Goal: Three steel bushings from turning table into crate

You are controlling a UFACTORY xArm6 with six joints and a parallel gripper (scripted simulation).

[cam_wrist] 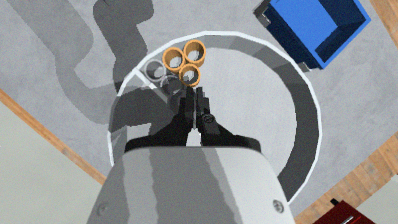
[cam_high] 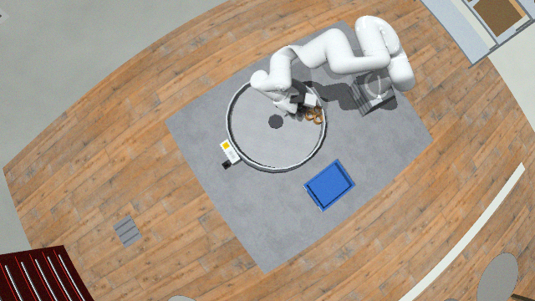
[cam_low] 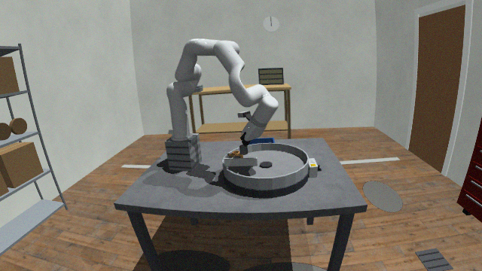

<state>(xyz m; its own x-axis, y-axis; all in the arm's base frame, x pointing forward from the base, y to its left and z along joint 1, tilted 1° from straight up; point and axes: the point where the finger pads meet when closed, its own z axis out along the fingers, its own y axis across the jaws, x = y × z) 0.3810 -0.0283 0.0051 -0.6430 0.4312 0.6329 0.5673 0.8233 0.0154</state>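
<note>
The blue crate is 330 mm to the left of my hand, 150 mm below it and 10 mm behind it. From my hand the other things lie so: round turning table 120 mm below, 100 mm ahead, 10 mm to the right.
</note>
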